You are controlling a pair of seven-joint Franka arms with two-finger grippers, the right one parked.
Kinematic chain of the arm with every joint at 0, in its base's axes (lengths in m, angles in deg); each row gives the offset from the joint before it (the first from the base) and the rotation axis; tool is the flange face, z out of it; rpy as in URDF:
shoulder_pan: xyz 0 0 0.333 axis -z
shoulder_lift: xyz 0 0 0 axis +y
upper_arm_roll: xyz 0 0 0.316 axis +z
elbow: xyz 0.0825 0 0 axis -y
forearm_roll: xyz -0.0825 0 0.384 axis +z
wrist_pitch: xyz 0 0 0 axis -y
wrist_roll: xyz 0.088 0 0 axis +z
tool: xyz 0 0 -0.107 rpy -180 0 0
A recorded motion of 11 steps. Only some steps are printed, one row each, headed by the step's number.
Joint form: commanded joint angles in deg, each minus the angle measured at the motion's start. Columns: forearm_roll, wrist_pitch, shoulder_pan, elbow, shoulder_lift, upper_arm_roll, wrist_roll.
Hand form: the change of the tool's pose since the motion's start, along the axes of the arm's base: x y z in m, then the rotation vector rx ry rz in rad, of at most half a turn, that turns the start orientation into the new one. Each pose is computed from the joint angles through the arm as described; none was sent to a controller.
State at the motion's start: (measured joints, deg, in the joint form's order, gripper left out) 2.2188 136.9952 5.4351 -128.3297 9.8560 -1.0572 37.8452
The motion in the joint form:
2: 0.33 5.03 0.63 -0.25 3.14 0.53 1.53
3: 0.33 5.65 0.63 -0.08 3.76 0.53 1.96
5: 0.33 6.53 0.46 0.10 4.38 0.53 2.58
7: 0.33 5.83 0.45 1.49 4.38 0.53 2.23
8: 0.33 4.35 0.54 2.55 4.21 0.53 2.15
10: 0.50 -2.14 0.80 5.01 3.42 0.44 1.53
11: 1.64 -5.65 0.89 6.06 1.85 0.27 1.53
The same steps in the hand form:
2: 0.0047 -0.0020 -0.0237 -0.0012 -0.0293 0.0182
3: 0.0062 -0.0022 -0.0275 -0.0020 -0.0323 0.0255
5: 0.0083 -0.0010 -0.0308 -0.0036 -0.0401 0.0389
7: 0.0156 -0.0016 -0.0224 -0.0047 -0.0520 0.0333
8: 0.0194 -0.0027 -0.0157 -0.0032 -0.0477 0.0311
10: 0.0222 -0.0057 -0.0005 0.0094 0.0078 0.0151
11: 0.0222 -0.0074 0.0173 0.0275 0.0209 -0.0012

